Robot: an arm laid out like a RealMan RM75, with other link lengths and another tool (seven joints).
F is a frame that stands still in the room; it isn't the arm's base.
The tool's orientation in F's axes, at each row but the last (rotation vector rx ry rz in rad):
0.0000 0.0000 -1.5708
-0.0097 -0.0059 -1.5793
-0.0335 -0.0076 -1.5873
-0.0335 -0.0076 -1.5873
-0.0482 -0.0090 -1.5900
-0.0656 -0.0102 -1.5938
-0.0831 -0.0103 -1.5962
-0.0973 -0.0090 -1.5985
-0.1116 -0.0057 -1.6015
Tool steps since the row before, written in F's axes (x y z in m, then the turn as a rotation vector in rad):
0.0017 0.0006 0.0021 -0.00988 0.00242 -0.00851
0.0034 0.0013 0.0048 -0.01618 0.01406 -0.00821
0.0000 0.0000 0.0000 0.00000 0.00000 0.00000
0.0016 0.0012 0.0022 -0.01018 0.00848 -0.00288
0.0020 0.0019 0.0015 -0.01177 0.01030 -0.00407
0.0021 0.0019 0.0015 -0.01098 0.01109 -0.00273
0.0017 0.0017 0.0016 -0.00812 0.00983 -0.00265
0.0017 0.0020 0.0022 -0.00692 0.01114 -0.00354
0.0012 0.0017 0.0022 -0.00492 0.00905 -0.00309
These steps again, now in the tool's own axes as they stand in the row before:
-0.0006 0.0017 0.0021 -0.00242 -0.00988 -0.00851
-0.0013 0.0034 0.0048 -0.01400 -0.01628 -0.00811
0.0000 0.0000 0.0000 0.00000 0.00000 0.00000
-0.0012 0.0015 0.0023 -0.00838 -0.01027 -0.00283
-0.0019 0.0019 0.0016 -0.01022 -0.01187 -0.00399
-0.0019 0.0020 0.0017 -0.01096 -0.01115 -0.00259
-0.0016 0.0016 0.0018 -0.00977 -0.00826 -0.00245
-0.0019 0.0015 0.0024 -0.01117 -0.00705 -0.00318
-0.0016 0.0010 0.0024 -0.00911 -0.00502 -0.00275

